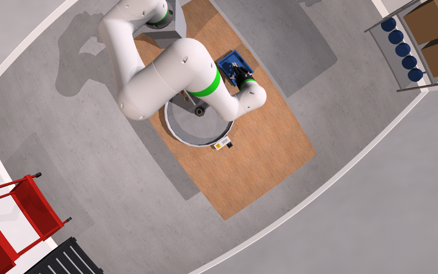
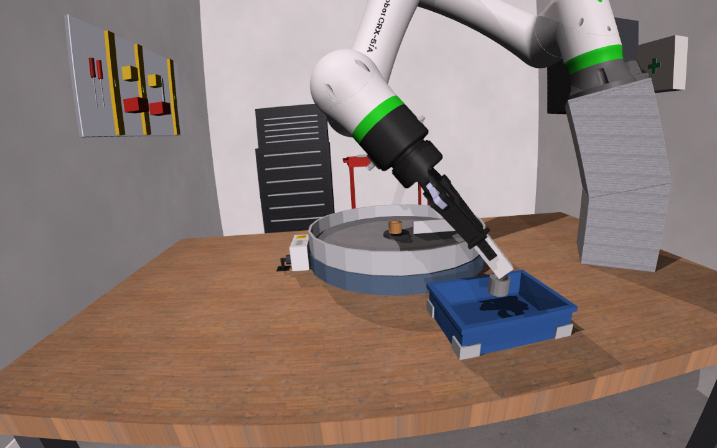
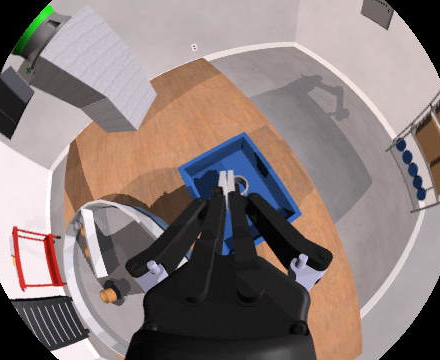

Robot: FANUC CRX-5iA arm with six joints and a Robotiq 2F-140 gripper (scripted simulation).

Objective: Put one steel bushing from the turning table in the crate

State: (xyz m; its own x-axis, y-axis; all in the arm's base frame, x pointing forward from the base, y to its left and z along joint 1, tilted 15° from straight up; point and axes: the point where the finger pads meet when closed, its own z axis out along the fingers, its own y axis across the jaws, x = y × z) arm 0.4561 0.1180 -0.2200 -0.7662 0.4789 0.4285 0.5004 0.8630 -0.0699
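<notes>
Now: the blue crate 8 cm below my hand and 2 cm to the left of it. From my hand the other things lie so: round grey turning table: 33 cm to the right, 6 cm below, 5 cm ahead.
</notes>
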